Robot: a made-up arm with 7 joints.
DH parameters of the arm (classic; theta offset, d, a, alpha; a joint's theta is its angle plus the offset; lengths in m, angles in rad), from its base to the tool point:
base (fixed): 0.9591 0 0.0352 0
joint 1: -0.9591 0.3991 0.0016 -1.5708
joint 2: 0 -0.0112 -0.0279 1.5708
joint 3: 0 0.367 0.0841 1.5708
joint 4: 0 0.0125 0.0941 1.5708
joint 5: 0 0.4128 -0.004 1.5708
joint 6: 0 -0.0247 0.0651 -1.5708
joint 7: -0.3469 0 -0.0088 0
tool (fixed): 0.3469 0.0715 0 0
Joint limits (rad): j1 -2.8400..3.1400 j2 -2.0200..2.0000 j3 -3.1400..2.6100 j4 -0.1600..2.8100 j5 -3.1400..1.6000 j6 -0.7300..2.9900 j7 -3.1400..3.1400
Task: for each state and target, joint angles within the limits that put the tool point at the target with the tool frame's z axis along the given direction. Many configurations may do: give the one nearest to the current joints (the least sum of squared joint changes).
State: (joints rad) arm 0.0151 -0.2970 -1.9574 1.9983 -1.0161 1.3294 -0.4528
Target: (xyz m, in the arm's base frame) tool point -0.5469 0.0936 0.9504 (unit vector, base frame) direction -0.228 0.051 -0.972
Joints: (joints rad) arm -0.7594 -0.1867 -2.1986 2.1420 -0.2438 1.8010 -0.4081
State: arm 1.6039 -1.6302 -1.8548 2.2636 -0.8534 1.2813 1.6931
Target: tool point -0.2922 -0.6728 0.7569 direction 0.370 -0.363 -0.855
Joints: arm 0.8381 -0.9479 -1.6893 2.7191 -0.7124 1.7653 1.6704
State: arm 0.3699 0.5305 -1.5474 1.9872 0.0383 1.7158 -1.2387
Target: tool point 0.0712 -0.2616 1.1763 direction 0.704 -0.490 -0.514
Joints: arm 0.0104 -0.1883 -0.7940 2.5080 0.0725 1.6282 -0.9955
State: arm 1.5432 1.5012 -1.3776 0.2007 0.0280 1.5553 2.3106
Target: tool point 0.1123 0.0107 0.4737 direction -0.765 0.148 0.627
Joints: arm 2.2036 1.6513 -1.0514 -0.1530 -0.3550 1.9743 2.2492
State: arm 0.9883 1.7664 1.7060 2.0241 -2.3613 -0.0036 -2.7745
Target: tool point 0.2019 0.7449 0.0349 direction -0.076 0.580 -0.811
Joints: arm 0.6026 1.9497 1.2179 1.9424 -2.0931 0.5254 -2.7762
